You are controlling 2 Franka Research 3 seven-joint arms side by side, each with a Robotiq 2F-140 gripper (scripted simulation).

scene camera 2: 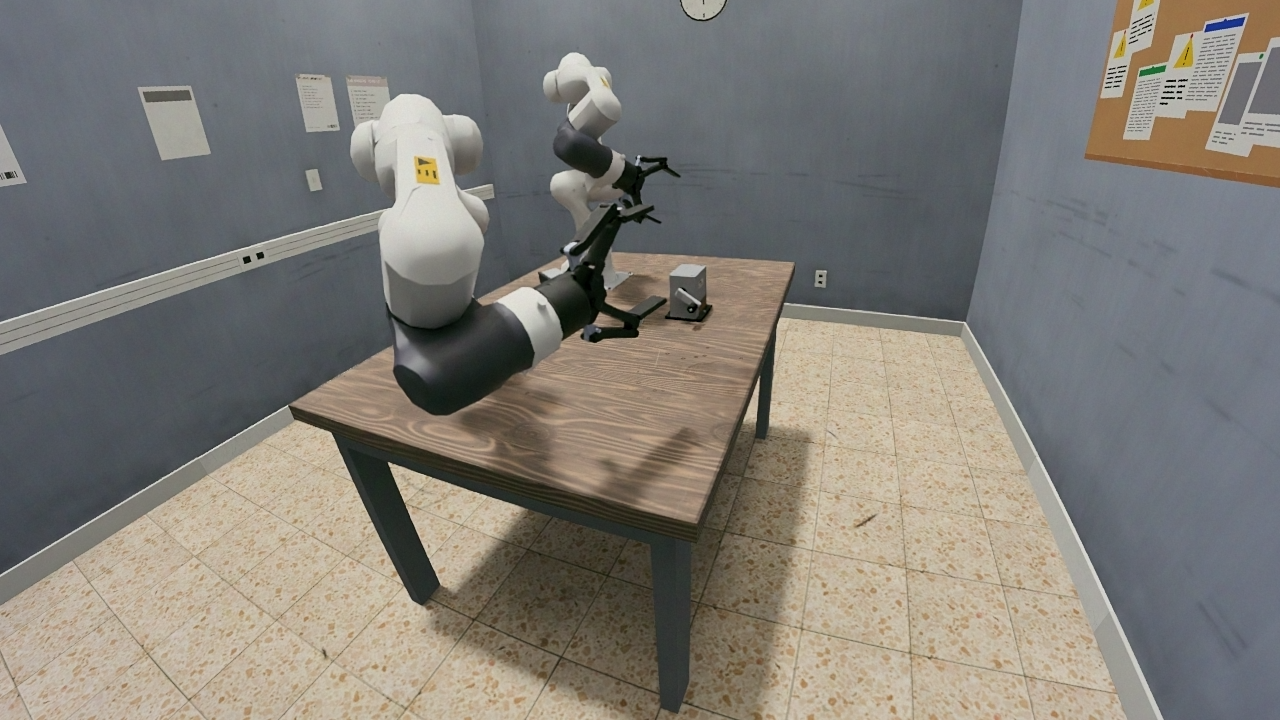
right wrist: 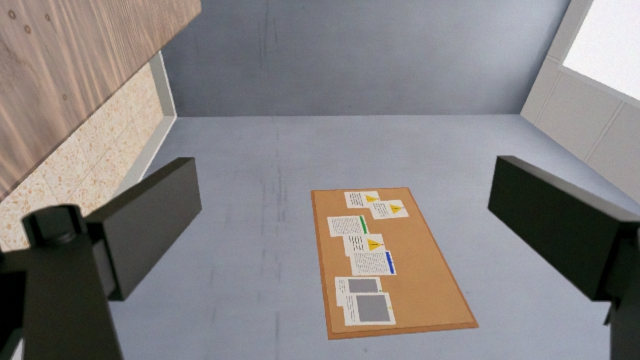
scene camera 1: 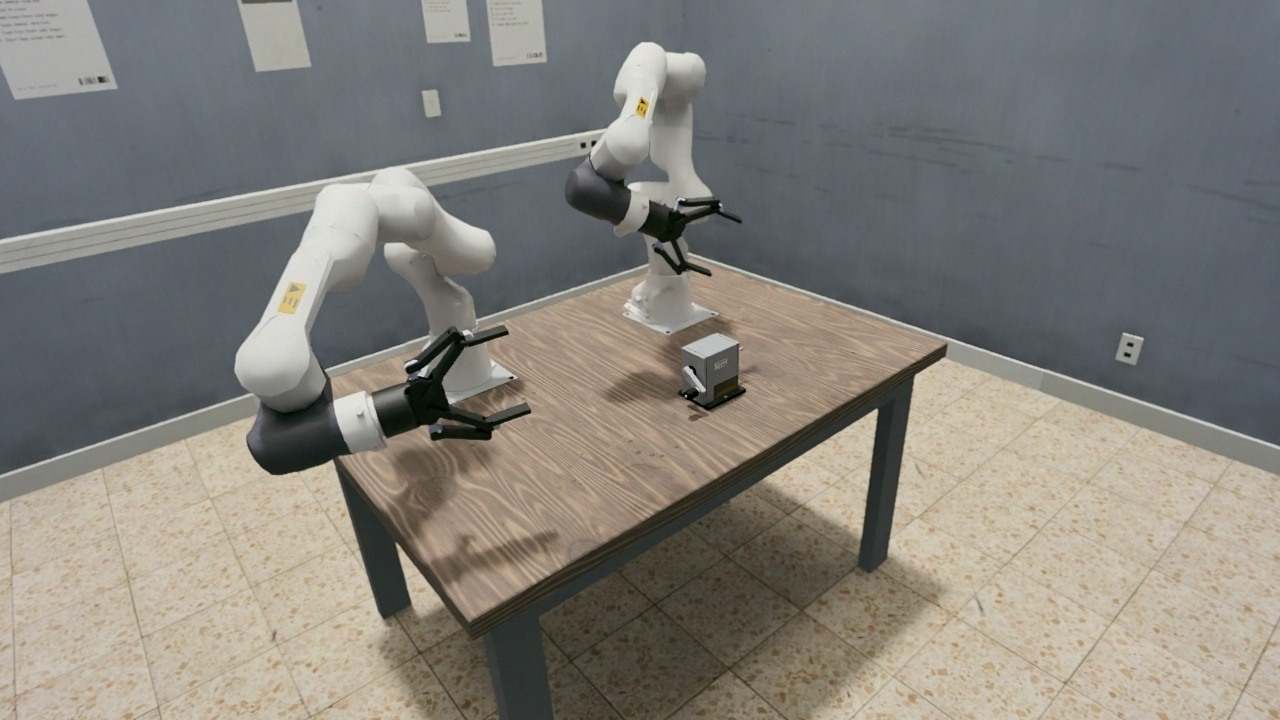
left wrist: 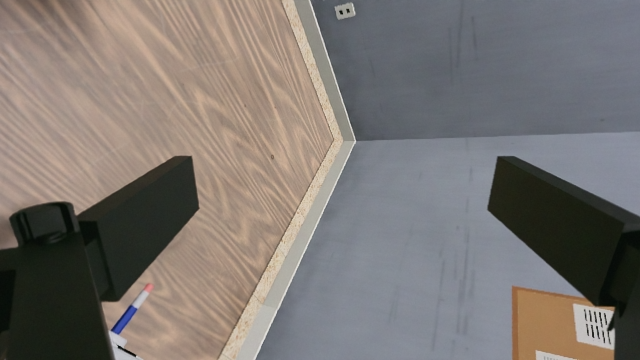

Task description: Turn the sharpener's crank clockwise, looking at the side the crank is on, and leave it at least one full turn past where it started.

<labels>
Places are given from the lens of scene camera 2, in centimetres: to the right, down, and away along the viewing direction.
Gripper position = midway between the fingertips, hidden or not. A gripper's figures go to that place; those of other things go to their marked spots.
left gripper (scene camera 2: 667, 198): 8, -48, 137
right gripper (scene camera 2: 653, 254): 2, -16, 71
</labels>
